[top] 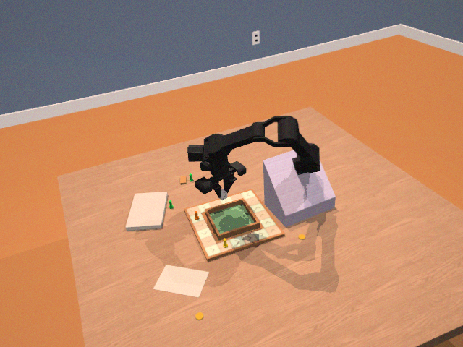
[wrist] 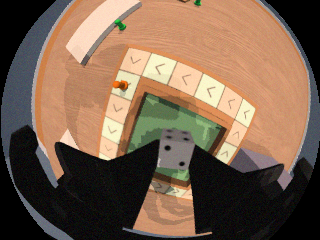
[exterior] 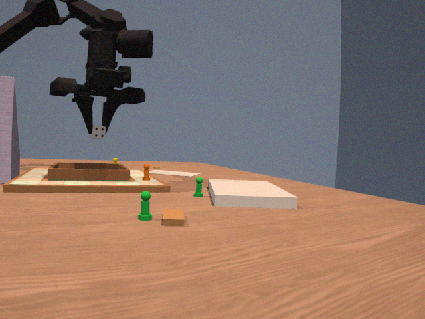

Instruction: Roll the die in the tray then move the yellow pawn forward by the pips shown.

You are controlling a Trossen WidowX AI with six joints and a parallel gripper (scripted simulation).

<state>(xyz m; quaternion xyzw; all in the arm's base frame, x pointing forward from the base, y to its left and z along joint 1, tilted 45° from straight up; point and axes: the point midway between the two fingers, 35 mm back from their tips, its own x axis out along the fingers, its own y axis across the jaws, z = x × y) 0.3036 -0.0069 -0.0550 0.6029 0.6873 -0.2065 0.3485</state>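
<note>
The yellow pawn lies 15 cm to the left of my gripper tip, 7 cm below it and 6 cm ahead of it. The rest, counted from my gripper tip: white die: right at my gripper tip; white slab: 25 cm ahead, 17 cm to the right, 9 cm below; orange pawn: 10 cm ahead, 7 cm below, 3 cm to the right.
</note>
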